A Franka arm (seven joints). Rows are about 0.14 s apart.
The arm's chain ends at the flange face. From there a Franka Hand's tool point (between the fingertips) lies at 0.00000 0.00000 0.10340 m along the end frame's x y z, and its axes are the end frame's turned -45 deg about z.
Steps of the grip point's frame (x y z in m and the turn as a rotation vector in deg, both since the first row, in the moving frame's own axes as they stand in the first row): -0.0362, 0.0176, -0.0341, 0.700, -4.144, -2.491; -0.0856, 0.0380, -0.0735, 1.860, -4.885, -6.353; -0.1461, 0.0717, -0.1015, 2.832, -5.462, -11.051; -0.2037, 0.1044, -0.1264, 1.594, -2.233, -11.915; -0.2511, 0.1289, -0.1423, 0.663, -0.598, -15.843; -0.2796, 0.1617, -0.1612, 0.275, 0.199, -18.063
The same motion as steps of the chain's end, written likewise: -0.0071, 0.0335, -0.0338, -2.435, -3.425, -2.491; -0.0253, 0.0831, -0.0731, -2.139, -4.769, -6.353; -0.0424, 0.1497, -0.1009, -1.860, -5.865, -11.051; -0.0655, 0.2165, -0.1263, -0.452, -2.706, -11.915; -0.0848, 0.2686, -0.1423, 0.046, -0.892, -15.843; -0.0832, 0.3126, -0.1612, 0.335, -0.054, -18.063
